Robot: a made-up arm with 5 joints.
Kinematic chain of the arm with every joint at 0, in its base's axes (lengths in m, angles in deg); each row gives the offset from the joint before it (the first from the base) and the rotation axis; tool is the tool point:
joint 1: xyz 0 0 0.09 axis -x
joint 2: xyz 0 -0.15 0.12 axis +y
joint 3: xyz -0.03 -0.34 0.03 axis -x
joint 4: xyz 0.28 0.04 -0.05 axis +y
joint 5: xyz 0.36 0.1 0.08 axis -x
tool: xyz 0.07 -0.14 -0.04
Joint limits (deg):
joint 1: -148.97..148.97
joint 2: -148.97..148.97
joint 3: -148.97..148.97
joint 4: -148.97..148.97
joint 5: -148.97..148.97
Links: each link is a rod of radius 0.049 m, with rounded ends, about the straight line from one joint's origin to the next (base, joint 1, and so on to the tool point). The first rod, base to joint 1, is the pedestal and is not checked.
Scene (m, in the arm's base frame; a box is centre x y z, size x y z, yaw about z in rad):
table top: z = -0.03
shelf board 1: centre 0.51 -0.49 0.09 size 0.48 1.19 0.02 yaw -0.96
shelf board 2: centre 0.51 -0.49 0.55 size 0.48 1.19 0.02 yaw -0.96
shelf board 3: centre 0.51 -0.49 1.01 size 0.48 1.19 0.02 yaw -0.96
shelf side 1: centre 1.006 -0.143 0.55 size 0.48 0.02 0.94 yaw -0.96
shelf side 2: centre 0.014 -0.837 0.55 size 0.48 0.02 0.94 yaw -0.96
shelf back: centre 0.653 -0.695 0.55 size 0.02 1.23 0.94 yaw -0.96
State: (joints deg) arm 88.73 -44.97 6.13 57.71 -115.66
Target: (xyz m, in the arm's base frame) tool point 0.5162 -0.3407 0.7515
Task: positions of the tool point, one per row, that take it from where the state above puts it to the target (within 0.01 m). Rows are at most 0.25 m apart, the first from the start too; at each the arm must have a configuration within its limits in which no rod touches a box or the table.
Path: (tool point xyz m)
1: 0.6531 0.1115 0.5223
2: 0.6628 0.0758 0.6478
3: 0.6212 -0.1537 0.7056
4: 0.5162 -0.3407 0.7515

